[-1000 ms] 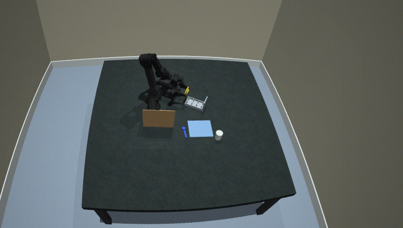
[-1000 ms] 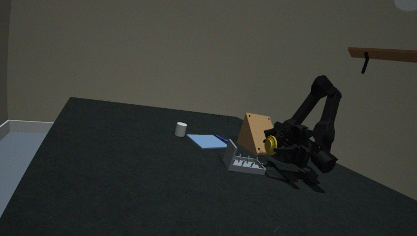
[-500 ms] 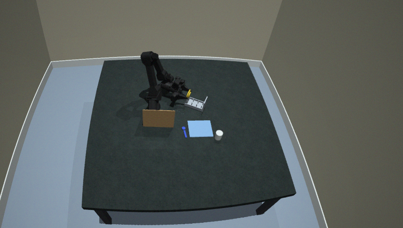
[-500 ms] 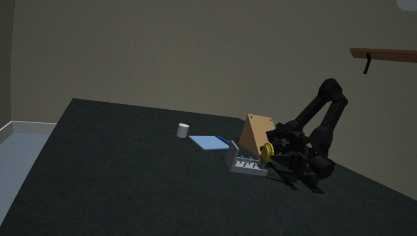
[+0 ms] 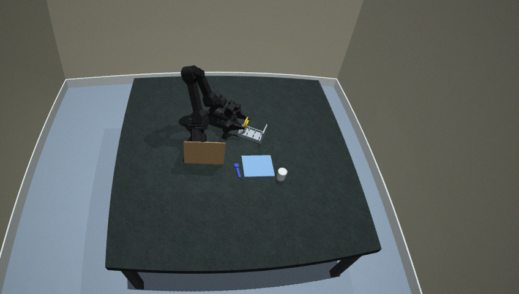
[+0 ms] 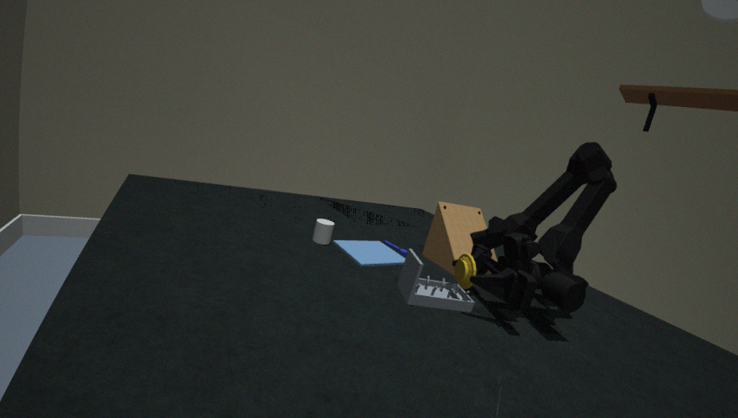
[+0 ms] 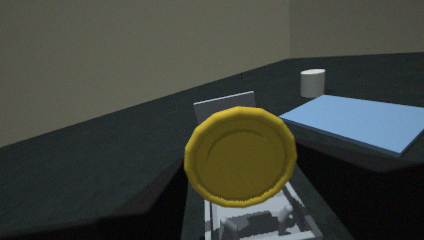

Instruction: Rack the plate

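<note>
Now: the grey dish rack 30 mm ahead of my gripper tip, 20 mm to the right of it and 50 mm below it. From my gripper tip the other things lie so: yellow plate: 10 mm behind; then blue spoon: 80 mm behind, 240 mm to the right, 60 mm below; then light blue mat: 20 mm ahead, 230 mm to the right, 70 mm below.
</note>
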